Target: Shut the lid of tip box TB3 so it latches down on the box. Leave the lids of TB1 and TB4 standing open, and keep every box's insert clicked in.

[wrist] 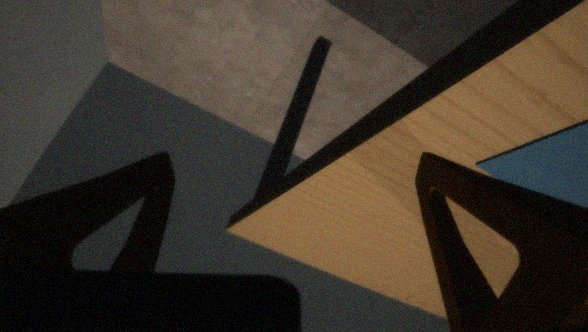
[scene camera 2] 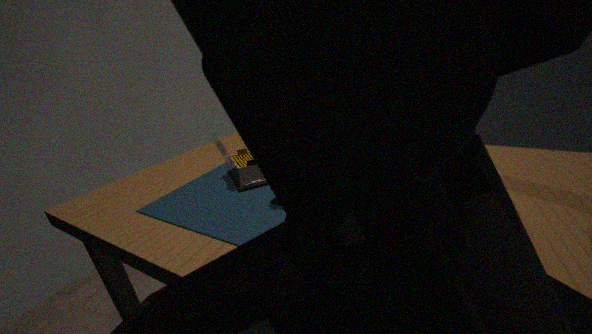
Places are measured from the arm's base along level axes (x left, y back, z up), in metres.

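Pixels of known places: gripper, fingertip midpoint: [wrist: 295,166].
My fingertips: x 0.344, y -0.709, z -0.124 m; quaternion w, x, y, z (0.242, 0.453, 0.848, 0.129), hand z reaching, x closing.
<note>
Behind a point stands the place of what it marks.
My gripper [wrist: 295,166] @[z -0.124, x 0.344, y -0.709 m] is open, with its two dark fingers wide apart and nothing between them in the wrist view. It hangs over a corner of the table, past the mat's corner. In scene camera 2, one dark grey tip box [scene camera 2: 248,177] @[z -0.241, x -0.162, y -0.334 m] with yellow rows in it stands on the mat, partly hidden by the black arm; a clear lid seems to stand up at its back left. I cannot read its label. The other tip boxes do not show in scene camera 2, where the arm hides much of the mat. No tip box shows in the wrist view.
A blue mat [scene camera 2: 215,207] @[z -0.269, x -0.166, y -0.454 m] [wrist: 555,160] @[z -0.269, x 0.369, y -0.460 m] lies on the wooden table [scene camera 2: 115,192] @[z -0.272, x -0.509, y -0.530 m] [wrist: 340,215] @[z -0.272, x 0.712, y -0.458 m]. The table's corner and dark edge show in both views. The black arm [scene camera 2: 370,125] covers the middle of scene camera 2. A grey wall [scene camera 2: 100,75] stands beyond the table.
</note>
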